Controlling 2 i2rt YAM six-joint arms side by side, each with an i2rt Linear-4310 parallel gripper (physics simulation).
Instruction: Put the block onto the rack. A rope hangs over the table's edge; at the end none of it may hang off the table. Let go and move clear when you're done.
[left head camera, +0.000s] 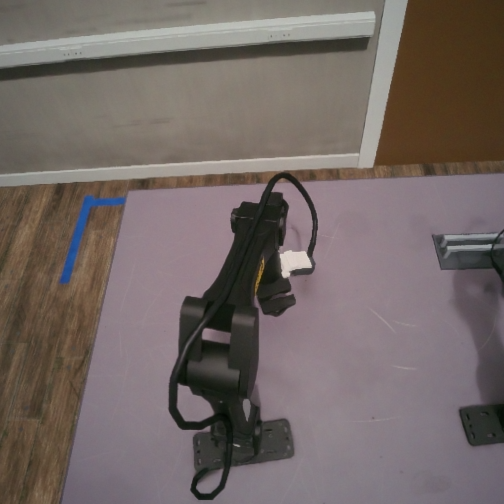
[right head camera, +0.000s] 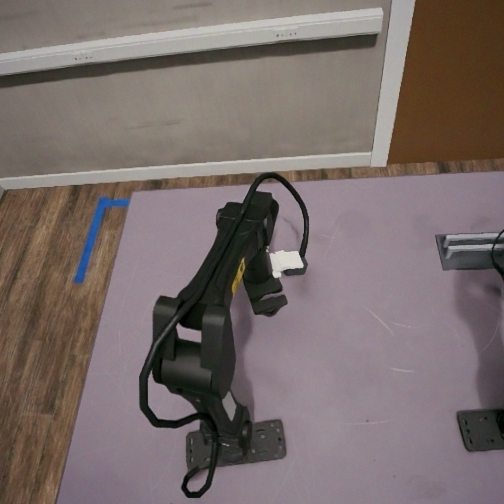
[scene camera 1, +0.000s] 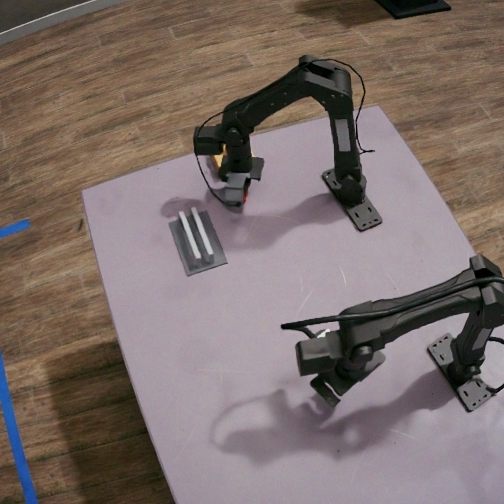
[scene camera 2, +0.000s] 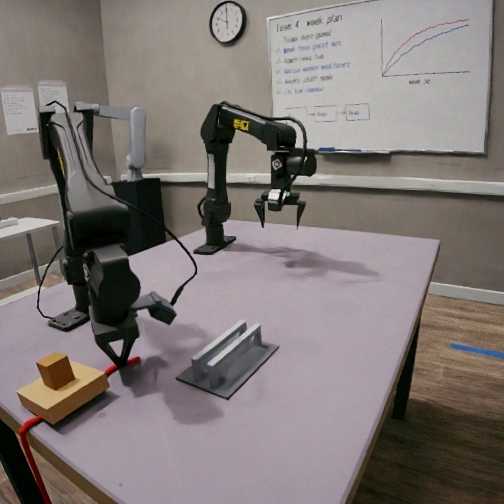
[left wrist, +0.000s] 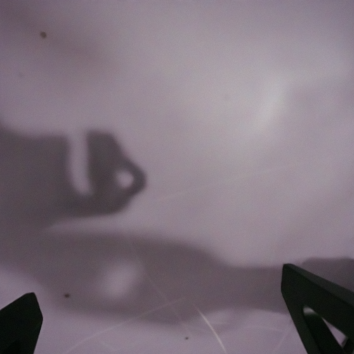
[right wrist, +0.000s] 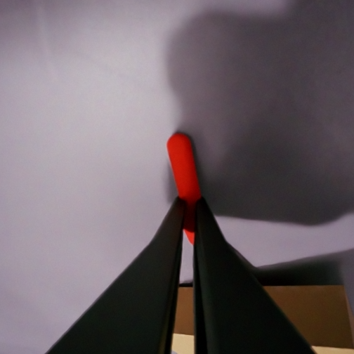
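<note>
A tan wooden block with a brown cube knob sits near the table's edge, on top of a red rope. One end of the rope hangs over the edge; the other lies on the tabletop. A grey rack with two parallel rails stands near the block and is empty. My right gripper is shut on the rope between the block and the rope's tabletop end. My left gripper is open and empty, above the table.
The purple table carries both arm bases. The right arm's camera reaches out between its gripper and the rack. The left arm's base plate stands at the back in scene camera 2.
</note>
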